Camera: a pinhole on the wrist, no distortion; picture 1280 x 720 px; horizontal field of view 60.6 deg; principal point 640.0 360.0 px. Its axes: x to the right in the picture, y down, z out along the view. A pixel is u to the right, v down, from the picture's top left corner.
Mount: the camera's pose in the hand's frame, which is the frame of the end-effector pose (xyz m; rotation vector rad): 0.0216 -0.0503 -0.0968 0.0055 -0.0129 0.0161
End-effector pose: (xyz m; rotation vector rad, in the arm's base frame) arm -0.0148 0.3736 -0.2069 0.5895 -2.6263 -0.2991
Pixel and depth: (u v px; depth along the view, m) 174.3 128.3 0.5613
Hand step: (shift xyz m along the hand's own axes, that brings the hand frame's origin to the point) -0.2223 -0.1760 0.4607
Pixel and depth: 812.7 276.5 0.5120
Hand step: 0.0964 -0.0909 0.4160
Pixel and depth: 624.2 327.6 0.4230
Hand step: 0.0103 -0.0653 0.3260
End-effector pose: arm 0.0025 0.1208 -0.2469 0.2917 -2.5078 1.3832
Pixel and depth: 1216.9 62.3 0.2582
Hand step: 0.1554 -0.1197 0.1628
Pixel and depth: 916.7 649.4 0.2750
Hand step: 0.0864 0.0219 0.1795
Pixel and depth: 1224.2 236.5 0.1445
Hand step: 0.0971 -0.0662 0.0486
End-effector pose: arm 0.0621 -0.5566 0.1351 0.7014 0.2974 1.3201
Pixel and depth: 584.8 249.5 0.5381
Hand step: -0.0116 -0.1080 0.4406
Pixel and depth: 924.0 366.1 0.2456
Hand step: 0.0821 -0.0493 0.1496
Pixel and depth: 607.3 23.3 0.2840
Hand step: 0.0109 -0.1393 0.1866
